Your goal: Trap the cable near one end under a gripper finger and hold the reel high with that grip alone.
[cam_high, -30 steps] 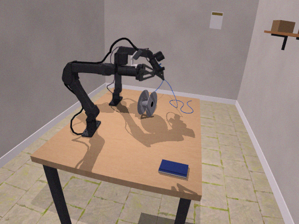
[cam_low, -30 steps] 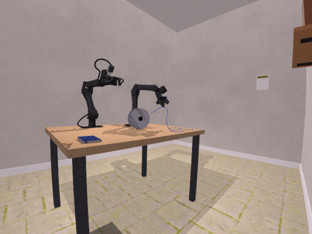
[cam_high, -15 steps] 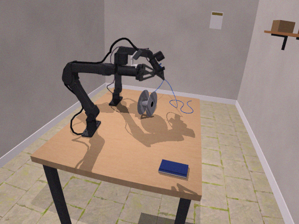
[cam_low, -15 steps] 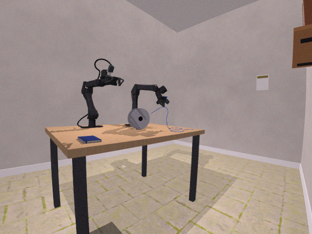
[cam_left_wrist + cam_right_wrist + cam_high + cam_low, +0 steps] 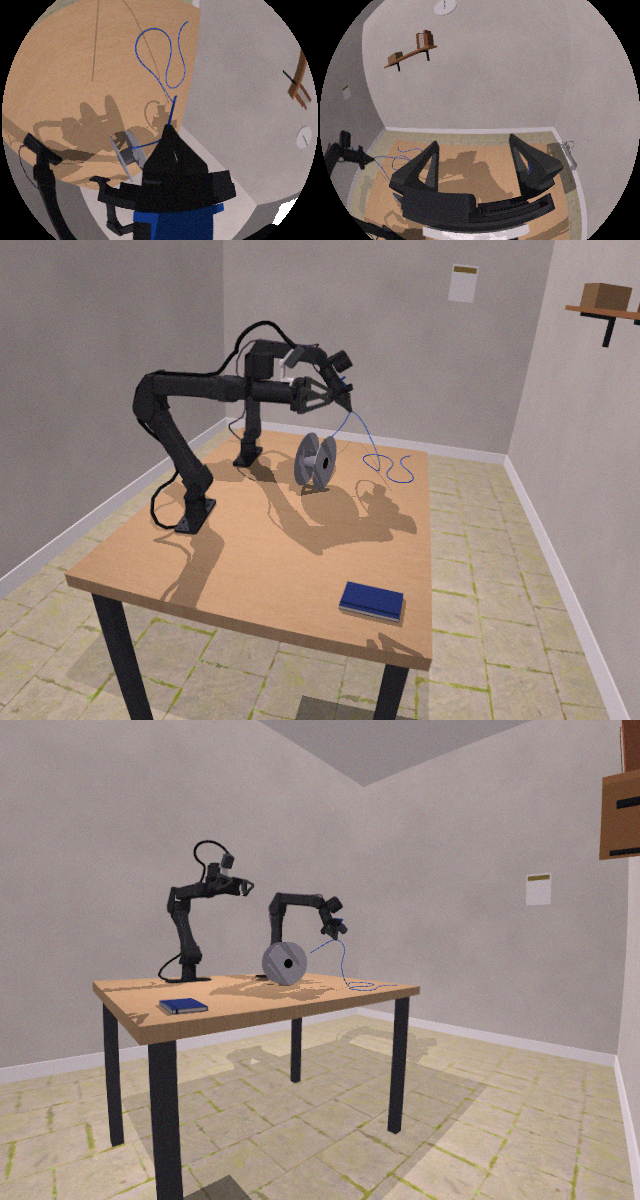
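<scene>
Now: right hand 31 cm above the grey reel, 28 cm to the right of it and 7 cm past it. From my right hand the other things lie so: blue book 40 cm below, 29 cm to the right, 18 cm ahead.
</scene>
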